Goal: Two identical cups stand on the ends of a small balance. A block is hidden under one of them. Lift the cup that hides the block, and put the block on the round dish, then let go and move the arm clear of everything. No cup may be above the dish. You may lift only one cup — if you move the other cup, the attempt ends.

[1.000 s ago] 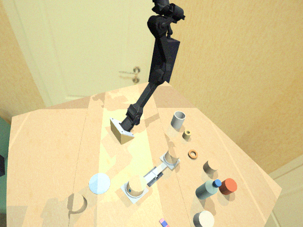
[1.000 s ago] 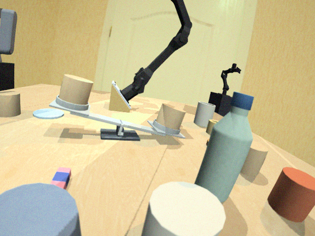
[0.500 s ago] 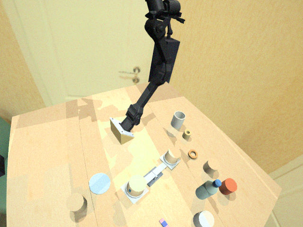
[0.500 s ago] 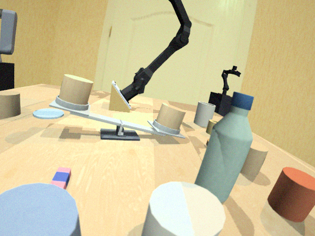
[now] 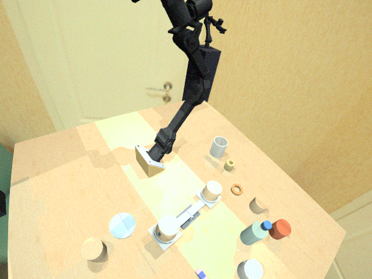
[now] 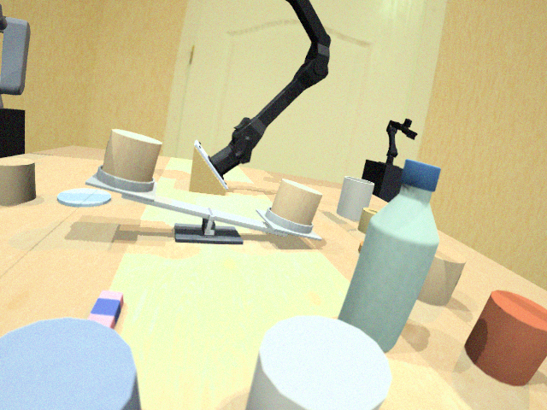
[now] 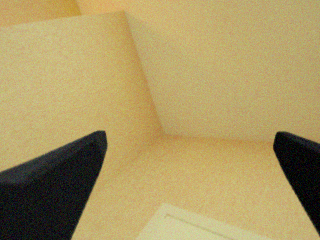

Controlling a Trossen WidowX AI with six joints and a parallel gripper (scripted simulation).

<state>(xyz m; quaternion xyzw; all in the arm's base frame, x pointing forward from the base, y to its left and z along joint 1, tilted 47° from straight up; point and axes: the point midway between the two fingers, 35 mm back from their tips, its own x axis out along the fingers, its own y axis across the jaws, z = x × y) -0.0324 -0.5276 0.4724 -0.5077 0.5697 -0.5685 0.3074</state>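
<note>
My gripper tip is 750 mm above the teal block, 340 mm short of it and 140 mm to the right of it. From my gripper tip the other things lie so: teal bottle 680 mm below, 580 mm ahead, 140 mm to the left; then round light-blue dish 790 mm below, 240 mm ahead, 230 mm to the right; then small balance 770 mm below, 360 mm ahead.
</note>
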